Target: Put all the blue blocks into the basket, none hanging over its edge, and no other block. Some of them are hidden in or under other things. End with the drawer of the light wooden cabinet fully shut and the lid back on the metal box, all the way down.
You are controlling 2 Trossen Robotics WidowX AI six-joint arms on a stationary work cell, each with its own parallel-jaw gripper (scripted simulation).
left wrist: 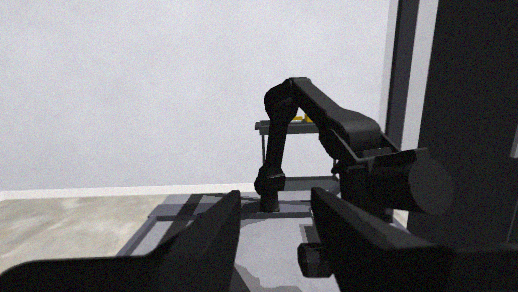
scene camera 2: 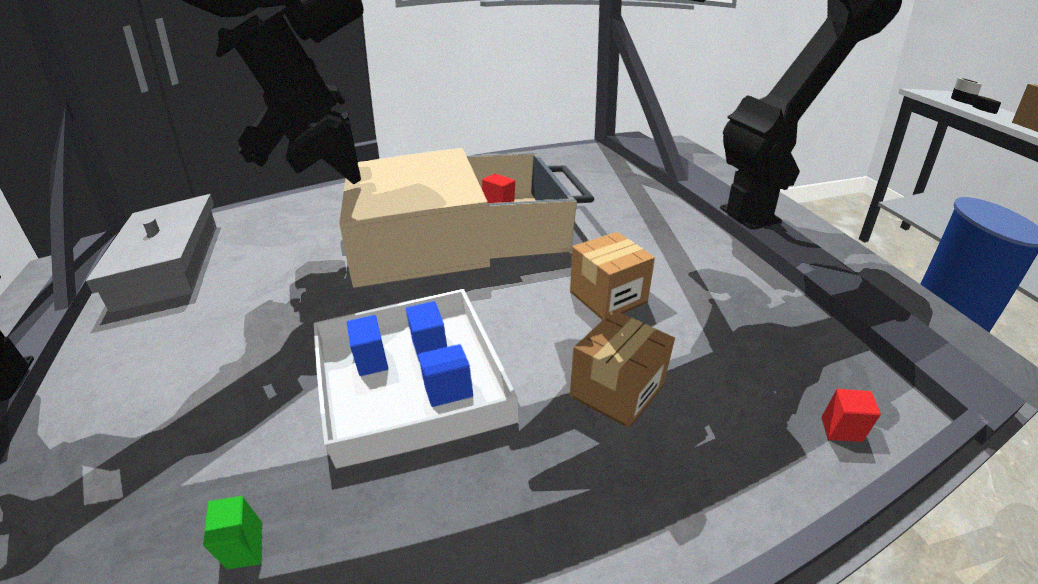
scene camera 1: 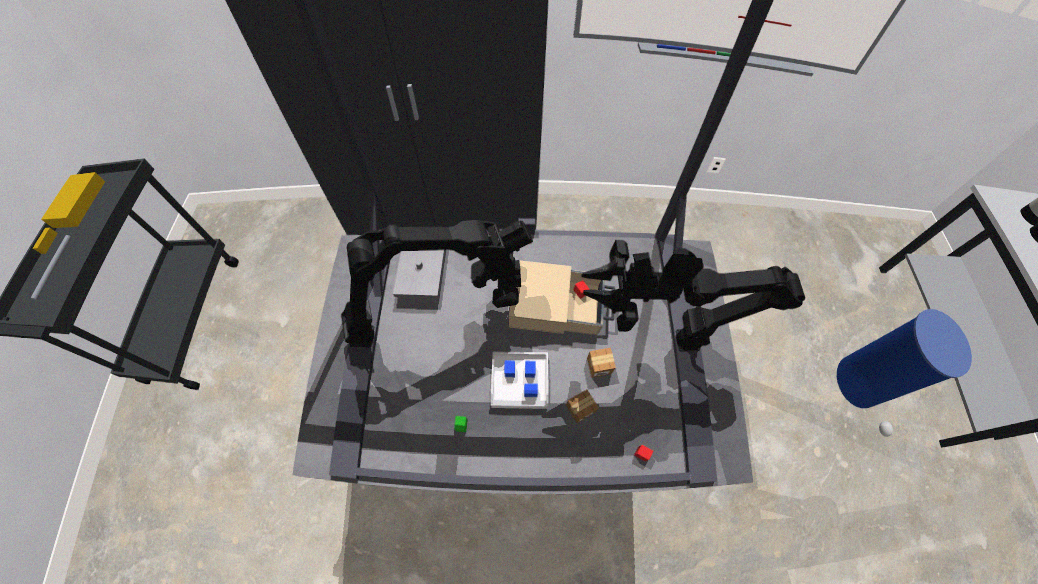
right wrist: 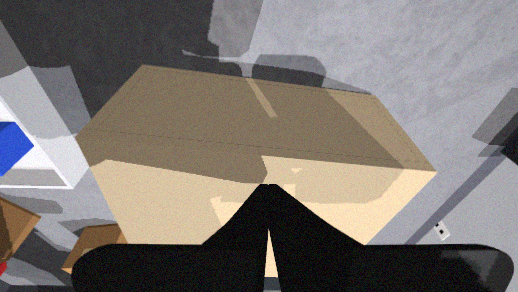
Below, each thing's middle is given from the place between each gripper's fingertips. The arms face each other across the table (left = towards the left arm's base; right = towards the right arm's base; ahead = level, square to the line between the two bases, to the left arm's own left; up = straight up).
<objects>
I see my right gripper 1 cm short of the light wooden cabinet point(scene camera 2: 411, 216), 13 cm to the right of it and 8 cm above it. From my right hand the other things lie so: drawer point(scene camera 2: 529, 227) (2 cm ahead, 19 cm to the left, 9 cm below); white basket point(scene camera 2: 350, 404) (24 cm ahead, 2 cm to the left, 11 cm below).
My left hand point(scene camera 1: 582, 283) is 11 cm past the drawer, 1 cm to the right of it and 31 cm above it. From my left hand the other things lie so: light wooden cabinet 12 cm behind, 5 cm to the right, 31 cm below; white basket 11 cm ahead, 16 cm to the right, 33 cm below.
</objects>
